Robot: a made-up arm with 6 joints.
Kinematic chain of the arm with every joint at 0, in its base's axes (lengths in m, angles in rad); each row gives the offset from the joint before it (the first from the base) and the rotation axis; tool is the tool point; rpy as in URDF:
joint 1: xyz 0 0 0.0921 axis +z
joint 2: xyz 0 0 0 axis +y
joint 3: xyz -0.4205 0 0.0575 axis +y
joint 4: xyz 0.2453 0 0.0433 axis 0.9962 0 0.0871
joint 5: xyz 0 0 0 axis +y
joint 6: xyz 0.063 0 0.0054 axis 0.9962 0 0.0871
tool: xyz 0 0 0 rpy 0 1.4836 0
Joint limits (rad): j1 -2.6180..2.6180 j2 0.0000..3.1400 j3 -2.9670..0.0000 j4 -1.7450..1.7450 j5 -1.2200..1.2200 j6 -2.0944..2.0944
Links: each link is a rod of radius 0.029 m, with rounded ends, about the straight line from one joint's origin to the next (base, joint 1, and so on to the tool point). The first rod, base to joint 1, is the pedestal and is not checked.
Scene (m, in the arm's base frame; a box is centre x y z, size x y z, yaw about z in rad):
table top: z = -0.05
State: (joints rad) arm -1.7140 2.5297 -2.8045 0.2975 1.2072 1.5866
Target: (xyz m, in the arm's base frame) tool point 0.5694 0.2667 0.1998
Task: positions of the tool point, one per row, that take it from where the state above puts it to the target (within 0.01 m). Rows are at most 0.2 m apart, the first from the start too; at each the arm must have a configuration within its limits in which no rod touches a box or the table.
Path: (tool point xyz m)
1: 0.0960 -0.6390 0.3310
2: 0.2610 -0.5931 0.3121
3: 0.4078 -0.5042 0.2930
4: 0.5250 -0.3788 0.2739
5: 0.6037 -0.2269 0.2549
6: 0.6381 -0.0600 0.2362
7: 0.6262 0.1088 0.2178
8: 0.5694 0.2667 0.1998

